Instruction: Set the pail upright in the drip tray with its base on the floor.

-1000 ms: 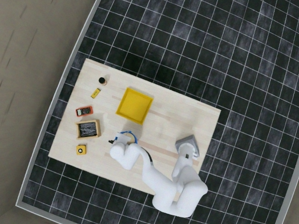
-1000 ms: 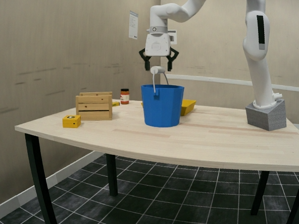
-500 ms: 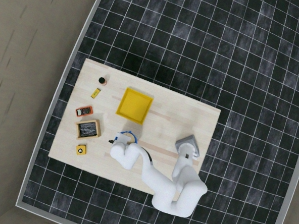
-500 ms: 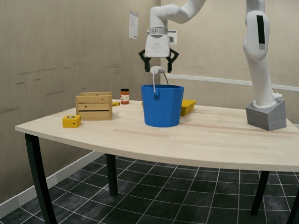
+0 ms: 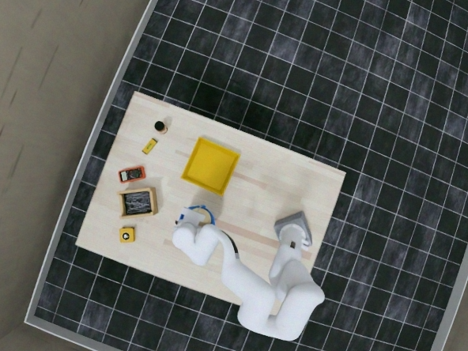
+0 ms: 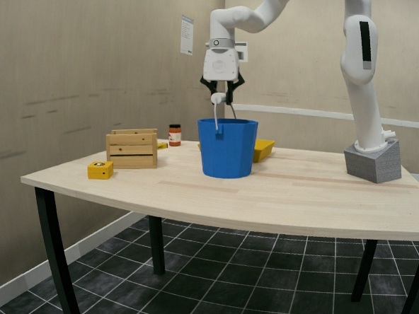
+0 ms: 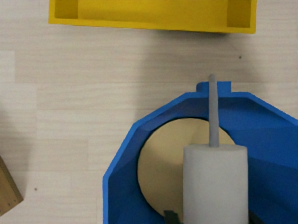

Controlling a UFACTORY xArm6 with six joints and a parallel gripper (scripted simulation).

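My hand is 1 cm past the wire handle and 3 cm above it. Round my hand: blue pail: 1 cm behind, 9 cm below; wooden crate: 29 cm ahead, 6 cm to the left, 17 cm below; yellow drip tray: 6 cm ahead, 28 cm to the right, 20 cm below.
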